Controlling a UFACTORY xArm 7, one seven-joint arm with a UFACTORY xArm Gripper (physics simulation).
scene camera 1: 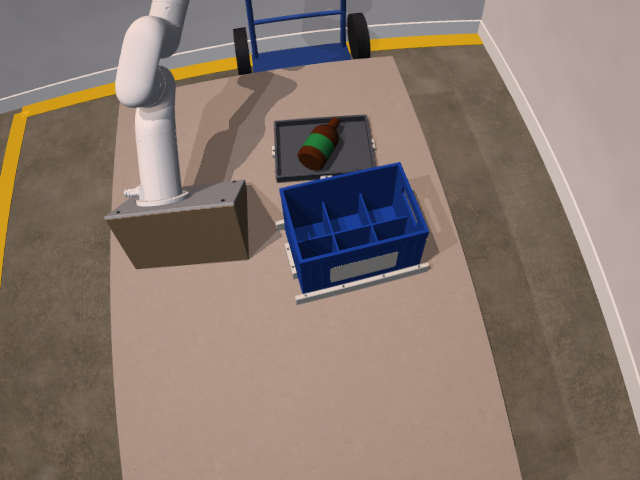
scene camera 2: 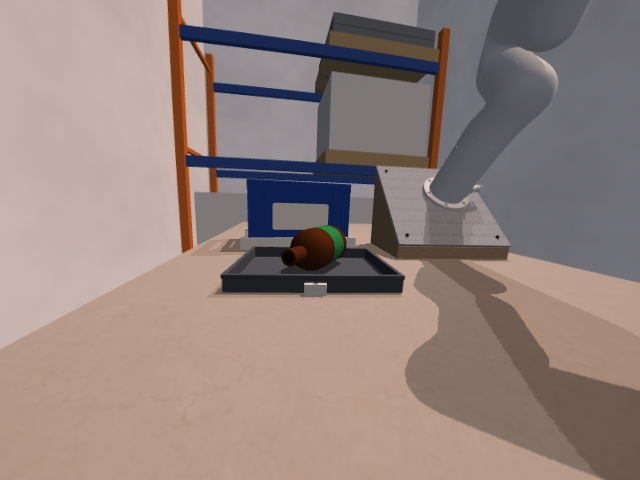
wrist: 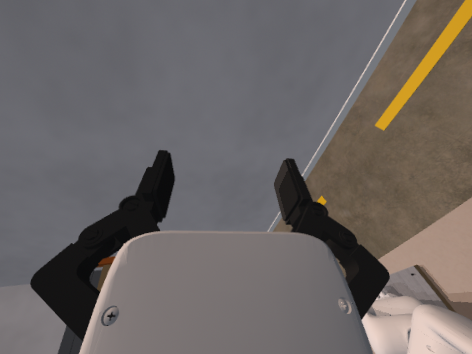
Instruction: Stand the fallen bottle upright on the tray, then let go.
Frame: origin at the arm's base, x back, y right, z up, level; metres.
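Where they show: gripper, fingertip midpoint: (wrist: pixel 227 168); arm's base, link origin: (scene camera 1: pixel 162 200) (scene camera 2: pixel 444 194).
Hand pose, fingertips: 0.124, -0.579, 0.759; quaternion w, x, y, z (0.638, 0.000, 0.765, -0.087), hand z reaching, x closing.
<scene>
Each offset is from my fingertips to the top centre of the thing, as dx, dy, dz.
The brown bottle {-0.526, +0.400, -0.838} (scene camera 1: pixel 318 144) (scene camera 2: pixel 316 248) with a green band lies on its side in the dark tray (scene camera 1: pixel 277 155) (scene camera 2: pixel 258 284). In the first scene view its neck points to the back right and rests by the tray's back rim, its base toward the blue crate. In the second scene view its open mouth faces the camera. My gripper (wrist: pixel 227 168) is open with nothing between its fingers in the wrist view, and faces the grey wall. The gripper does not show in either scene view. The bottle and the tray do not show in the wrist view.
A blue divided crate {-0.532, +0.702, -0.742} (scene camera 1: pixel 361 255) (scene camera 2: pixel 258 211) stands close beside the tray, with white rails at its base. The arm stands on a sloped-top base block (scene camera 1: pixel 186 237) (scene camera 2: pixel 385 222). A blue cart (scene camera 1: pixel 302 57) is behind the table. A shelf rack (scene camera 2: pixel 178 118) stands in the background.
</scene>
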